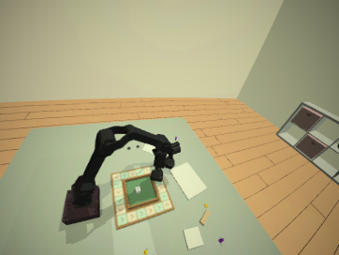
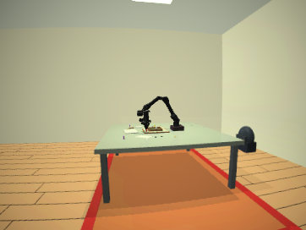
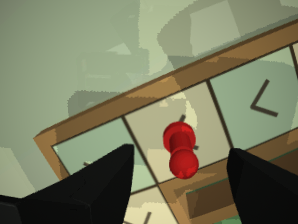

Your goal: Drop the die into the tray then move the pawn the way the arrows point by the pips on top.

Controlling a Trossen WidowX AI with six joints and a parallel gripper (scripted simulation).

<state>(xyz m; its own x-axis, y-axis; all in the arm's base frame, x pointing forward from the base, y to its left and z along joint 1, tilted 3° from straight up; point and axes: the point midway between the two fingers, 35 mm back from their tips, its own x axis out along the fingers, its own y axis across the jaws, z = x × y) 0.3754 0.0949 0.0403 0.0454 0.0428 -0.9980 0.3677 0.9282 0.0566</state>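
Now: the red pawn 1 cm below my gripper tip. Round my gripper tip: white die: 12 cm behind, 8 cm to the right, 1 cm below; then white sheet: 19 cm ahead, 6 cm to the right, 3 cm below; then green dice tray: 11 cm behind, 8 cm to the right, 3 cm below.
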